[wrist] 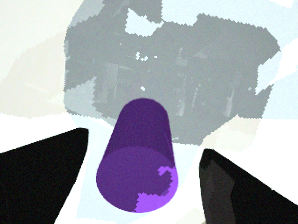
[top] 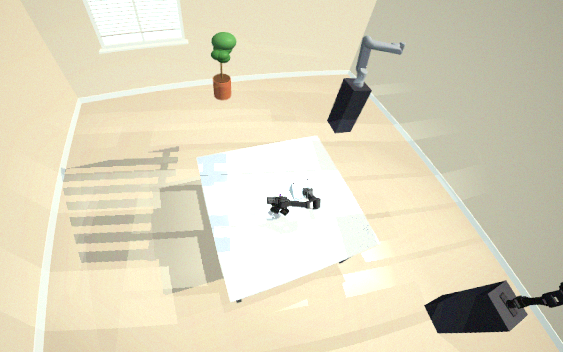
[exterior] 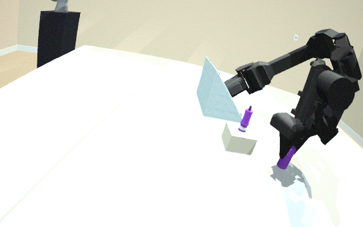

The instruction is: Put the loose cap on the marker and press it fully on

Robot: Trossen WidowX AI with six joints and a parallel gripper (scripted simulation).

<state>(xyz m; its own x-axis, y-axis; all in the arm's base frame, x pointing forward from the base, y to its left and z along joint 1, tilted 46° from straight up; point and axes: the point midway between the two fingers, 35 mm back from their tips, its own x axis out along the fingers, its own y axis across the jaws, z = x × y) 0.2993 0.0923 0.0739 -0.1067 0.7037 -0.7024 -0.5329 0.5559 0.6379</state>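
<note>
My gripper tip is right at the purple cap. The rest, counted from my gripper tip: beige holder block: 11 cm to the right, 5 cm behind, 1 cm below.
</note>
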